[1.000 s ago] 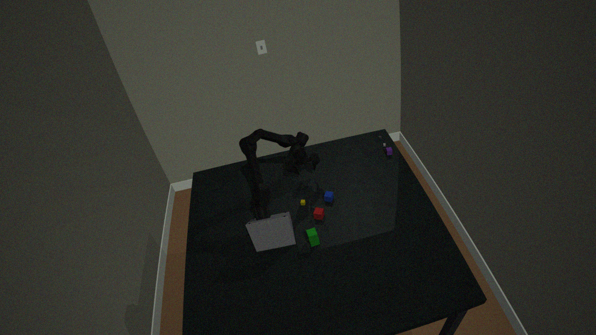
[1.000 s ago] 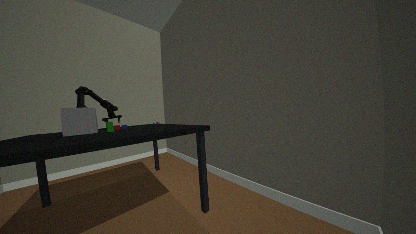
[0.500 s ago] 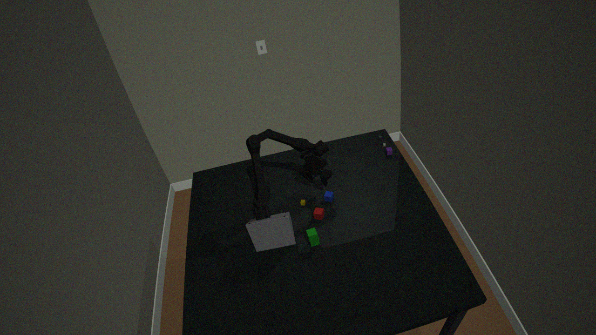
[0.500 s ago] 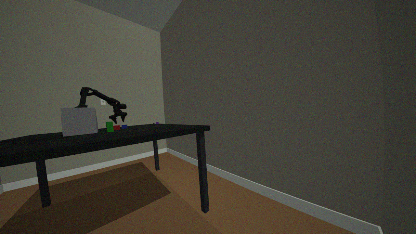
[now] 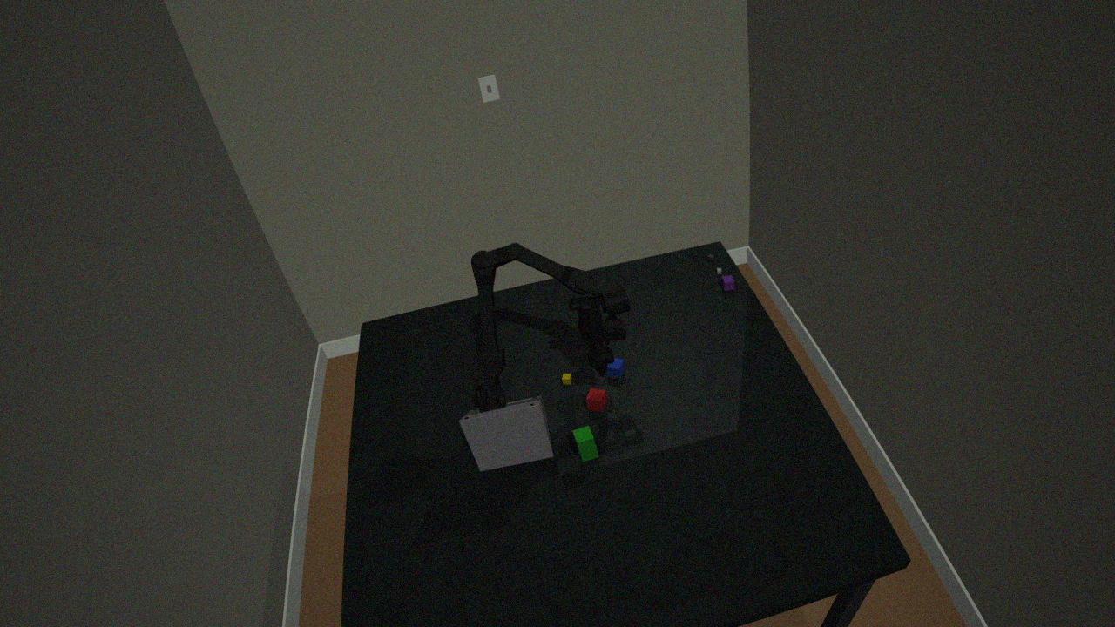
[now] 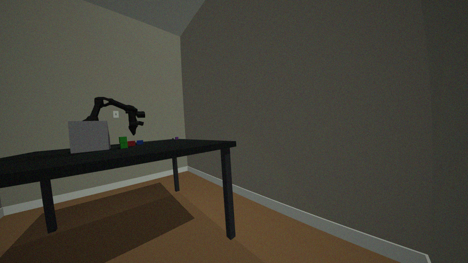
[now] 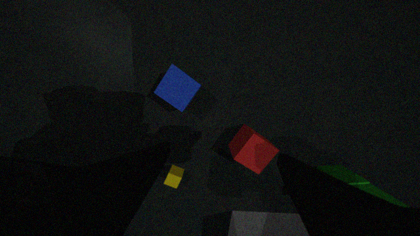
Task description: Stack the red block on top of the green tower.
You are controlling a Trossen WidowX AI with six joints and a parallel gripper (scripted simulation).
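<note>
My gripper tip is now 30 mm past the red block, 50 mm to the left of it and 70 mm above it. From my gripper tip the other things lie so: blue block: 50 mm ahead, 50 mm to the left, 80 mm below; then small yellow block: 90 mm behind, 70 mm to the left, 80 mm below; then purple block: 510 mm ahead, 250 mm to the left, 80 mm below.
</note>
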